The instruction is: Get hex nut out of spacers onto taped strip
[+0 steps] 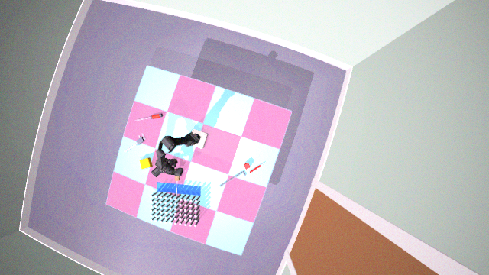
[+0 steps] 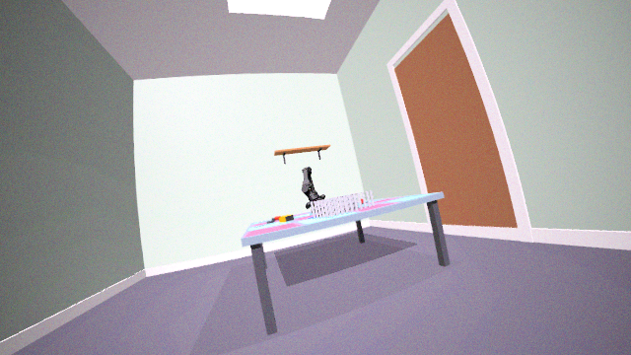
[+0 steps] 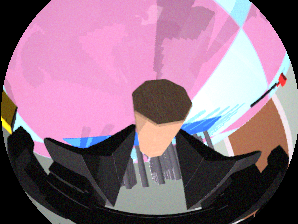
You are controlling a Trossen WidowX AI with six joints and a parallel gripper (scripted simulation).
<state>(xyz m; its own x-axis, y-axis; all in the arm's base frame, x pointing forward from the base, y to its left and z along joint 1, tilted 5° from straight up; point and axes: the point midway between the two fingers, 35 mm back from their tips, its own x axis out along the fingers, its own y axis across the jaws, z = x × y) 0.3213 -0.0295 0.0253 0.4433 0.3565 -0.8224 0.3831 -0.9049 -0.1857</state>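
The blue taped strip lies 12 cm ahead of my gripper tip, 5 cm to the left of it and 4 cm below it. The rest, counted from my gripper tip: yellow block: 29 cm to the right, 5 cm ahead, 2 cm below; then small red cube: 25 cm to the right, 8 cm behind, 3 cm below.
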